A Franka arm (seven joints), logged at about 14 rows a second.
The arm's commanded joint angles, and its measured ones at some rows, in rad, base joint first. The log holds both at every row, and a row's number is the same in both.
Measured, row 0: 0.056, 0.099, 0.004, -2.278, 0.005, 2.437, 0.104
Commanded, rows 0 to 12: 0.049, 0.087, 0.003, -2.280, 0.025, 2.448, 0.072; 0.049, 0.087, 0.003, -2.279, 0.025, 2.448, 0.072; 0.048, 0.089, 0.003, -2.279, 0.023, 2.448, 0.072; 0.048, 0.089, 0.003, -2.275, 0.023, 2.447, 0.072; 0.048, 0.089, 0.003, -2.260, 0.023, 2.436, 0.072; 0.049, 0.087, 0.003, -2.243, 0.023, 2.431, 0.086; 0.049, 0.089, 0.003, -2.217, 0.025, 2.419, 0.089; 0.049, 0.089, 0.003, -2.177, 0.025, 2.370, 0.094; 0.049, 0.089, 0.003, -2.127, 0.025, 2.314, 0.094; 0.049, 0.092, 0.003, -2.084, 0.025, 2.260, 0.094; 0.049, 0.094, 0.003, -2.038, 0.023, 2.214, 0.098; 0.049, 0.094, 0.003, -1.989, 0.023, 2.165, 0.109; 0.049, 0.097, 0.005, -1.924, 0.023, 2.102, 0.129
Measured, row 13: 0.054, 0.094, 0.002, -2.044, 0.005, 2.212, 0.109
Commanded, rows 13 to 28: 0.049, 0.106, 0.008, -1.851, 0.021, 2.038, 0.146; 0.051, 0.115, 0.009, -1.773, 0.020, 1.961, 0.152; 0.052, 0.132, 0.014, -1.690, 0.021, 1.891, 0.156; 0.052, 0.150, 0.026, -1.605, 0.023, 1.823, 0.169; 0.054, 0.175, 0.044, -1.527, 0.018, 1.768, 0.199; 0.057, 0.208, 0.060, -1.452, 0.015, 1.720, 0.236; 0.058, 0.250, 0.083, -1.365, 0.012, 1.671, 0.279; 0.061, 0.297, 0.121, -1.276, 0.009, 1.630, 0.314; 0.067, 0.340, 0.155, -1.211, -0.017, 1.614, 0.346; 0.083, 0.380, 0.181, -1.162, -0.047, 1.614, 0.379; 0.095, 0.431, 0.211, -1.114, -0.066, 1.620, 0.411; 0.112, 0.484, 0.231, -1.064, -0.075, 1.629, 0.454; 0.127, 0.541, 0.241, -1.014, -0.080, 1.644, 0.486; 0.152, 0.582, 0.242, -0.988, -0.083, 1.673, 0.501; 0.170, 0.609, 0.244, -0.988, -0.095, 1.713, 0.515; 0.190, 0.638, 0.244, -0.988, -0.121, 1.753, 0.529
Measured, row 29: 0.156, 0.539, 0.236, -1.096, -0.077, 1.724, 0.481
